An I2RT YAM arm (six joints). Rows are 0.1 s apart.
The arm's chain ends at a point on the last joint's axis. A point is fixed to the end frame.
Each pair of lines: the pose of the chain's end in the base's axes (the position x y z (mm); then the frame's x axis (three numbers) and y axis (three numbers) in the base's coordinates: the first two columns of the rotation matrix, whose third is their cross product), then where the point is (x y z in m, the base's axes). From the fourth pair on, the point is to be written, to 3 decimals.
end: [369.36 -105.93 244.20 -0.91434 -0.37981 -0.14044 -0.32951 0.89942 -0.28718]
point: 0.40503 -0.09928 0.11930
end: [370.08 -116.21 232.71 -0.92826 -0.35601 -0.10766 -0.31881 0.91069 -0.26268]
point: 0.40082 -0.10878 0.10655
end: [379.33 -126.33 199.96 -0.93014 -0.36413 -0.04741 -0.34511 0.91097 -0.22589]
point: 0.40103 -0.11678 0.07208
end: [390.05 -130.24 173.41 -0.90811 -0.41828 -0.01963 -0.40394 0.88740 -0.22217]
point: 0.408 -0.120 0.045
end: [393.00 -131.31 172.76 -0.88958 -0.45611 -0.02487 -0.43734 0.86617 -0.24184]
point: 0.412 -0.123 0.044
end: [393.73 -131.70 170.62 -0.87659 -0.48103 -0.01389 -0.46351 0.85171 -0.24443]
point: 0.411 -0.124 0.042
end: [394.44 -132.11 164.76 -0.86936 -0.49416 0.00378 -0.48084 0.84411 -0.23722]
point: 0.410 -0.124 0.036
